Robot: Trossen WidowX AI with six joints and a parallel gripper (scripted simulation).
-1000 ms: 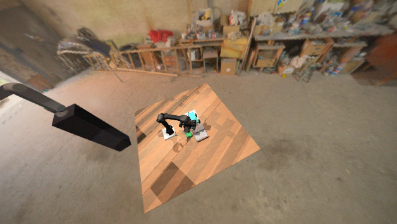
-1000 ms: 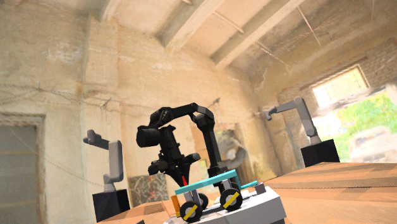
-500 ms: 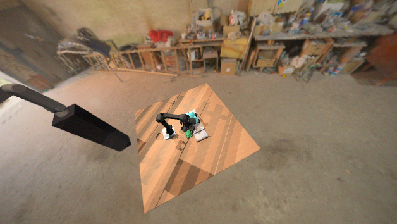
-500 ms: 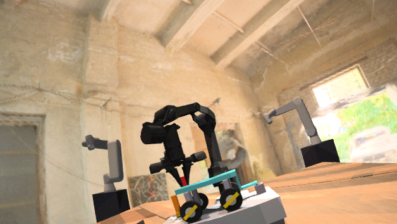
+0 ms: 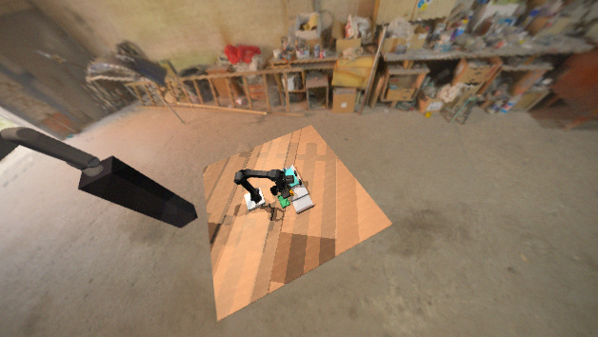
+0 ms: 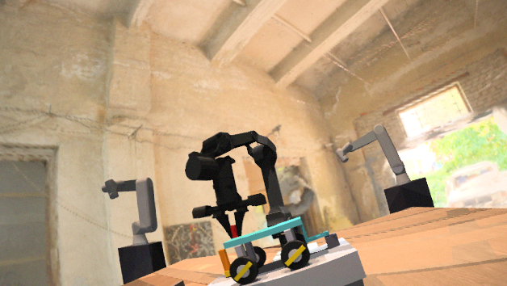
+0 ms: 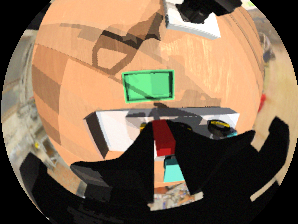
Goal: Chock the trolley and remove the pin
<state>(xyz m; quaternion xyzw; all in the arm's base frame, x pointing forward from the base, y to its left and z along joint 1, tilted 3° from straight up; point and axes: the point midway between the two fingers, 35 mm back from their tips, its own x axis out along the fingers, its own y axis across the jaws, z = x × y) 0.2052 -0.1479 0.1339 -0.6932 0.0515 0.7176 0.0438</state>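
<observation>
The green tray is 14 cm below my gripper tip, 3 cm behind it and 1 cm to the left of it. The rest, counted from my gripper tip: grey ramp (12 cm ahead, 9 cm below, 8 cm to the left); then red-headed stop pin (right at my gripper tip); then trolley (12 cm ahead, 7 cm to the left, 2 cm below).
</observation>
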